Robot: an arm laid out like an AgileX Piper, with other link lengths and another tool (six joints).
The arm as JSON. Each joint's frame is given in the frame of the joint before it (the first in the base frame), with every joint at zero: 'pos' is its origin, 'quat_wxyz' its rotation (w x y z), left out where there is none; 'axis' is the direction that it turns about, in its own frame. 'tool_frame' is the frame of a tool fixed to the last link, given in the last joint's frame.
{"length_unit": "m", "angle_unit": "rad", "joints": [
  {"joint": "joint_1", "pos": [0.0, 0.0, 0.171], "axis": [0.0, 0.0, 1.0]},
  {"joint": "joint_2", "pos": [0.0, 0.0, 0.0], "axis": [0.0, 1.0, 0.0]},
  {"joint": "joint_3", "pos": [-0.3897, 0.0, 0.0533], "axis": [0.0, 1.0, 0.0]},
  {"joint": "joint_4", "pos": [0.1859, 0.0, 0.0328], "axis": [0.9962, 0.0, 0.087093]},
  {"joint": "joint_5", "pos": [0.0, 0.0, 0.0], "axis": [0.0, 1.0, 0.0]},
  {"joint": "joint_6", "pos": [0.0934, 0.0, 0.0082], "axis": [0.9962, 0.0, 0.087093]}
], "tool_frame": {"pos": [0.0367, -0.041, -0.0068], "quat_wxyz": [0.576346, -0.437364, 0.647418, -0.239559]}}
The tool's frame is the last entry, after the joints.
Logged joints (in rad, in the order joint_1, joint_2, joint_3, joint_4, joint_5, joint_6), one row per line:
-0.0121 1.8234 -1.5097 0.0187 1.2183 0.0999
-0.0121 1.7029 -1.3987 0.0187 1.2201 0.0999
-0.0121 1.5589 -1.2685 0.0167 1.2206 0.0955
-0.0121 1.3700 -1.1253 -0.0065 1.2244 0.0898
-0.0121 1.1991 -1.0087 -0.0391 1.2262 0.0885
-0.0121 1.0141 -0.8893 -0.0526 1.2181 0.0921
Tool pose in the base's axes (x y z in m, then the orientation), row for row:
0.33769 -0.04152 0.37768 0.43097 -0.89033 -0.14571 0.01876
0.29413 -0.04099 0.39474 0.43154 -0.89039 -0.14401 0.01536
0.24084 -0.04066 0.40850 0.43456 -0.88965 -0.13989 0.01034
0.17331 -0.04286 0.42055 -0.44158 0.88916 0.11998 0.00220
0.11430 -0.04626 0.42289 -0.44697 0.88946 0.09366 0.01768
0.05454 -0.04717 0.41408 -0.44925 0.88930 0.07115 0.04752
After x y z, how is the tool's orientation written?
As a quaternion, x y z w.
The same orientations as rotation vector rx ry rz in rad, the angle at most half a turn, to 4 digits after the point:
1.3380 -2.7641 -0.4524
1.3426 -2.7702 -0.4481
1.3563 -2.7767 -0.4366
-1.3853 2.7895 0.3764
-1.3886 2.7633 0.2910
-1.3702 2.7123 0.2170

